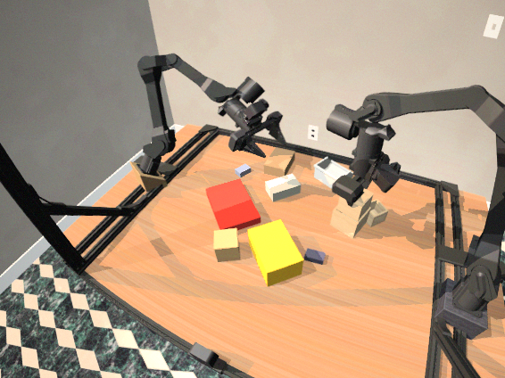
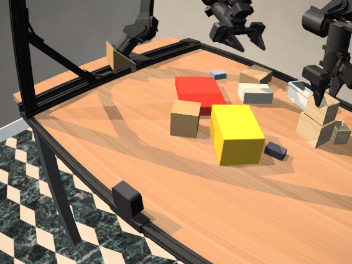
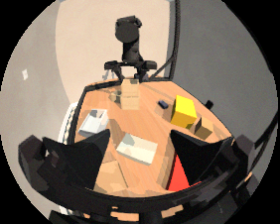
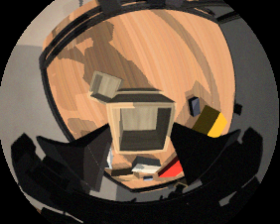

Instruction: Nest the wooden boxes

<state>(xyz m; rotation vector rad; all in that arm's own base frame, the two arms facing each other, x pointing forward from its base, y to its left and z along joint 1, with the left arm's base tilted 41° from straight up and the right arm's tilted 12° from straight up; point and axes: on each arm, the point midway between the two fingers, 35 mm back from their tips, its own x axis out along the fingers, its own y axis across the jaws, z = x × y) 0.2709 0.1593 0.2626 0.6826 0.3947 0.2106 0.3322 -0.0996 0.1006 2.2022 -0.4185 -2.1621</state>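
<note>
Now: the middle-sized wooden box 6 cm below my right hand. From my right hand the other things lie so: biggest wooden box: 12 cm below; then dark block: 15 cm behind, 4 cm to the left, 13 cm below; then smallest wooden box: 5 cm ahead, 5 cm to the right, 12 cm below.
</note>
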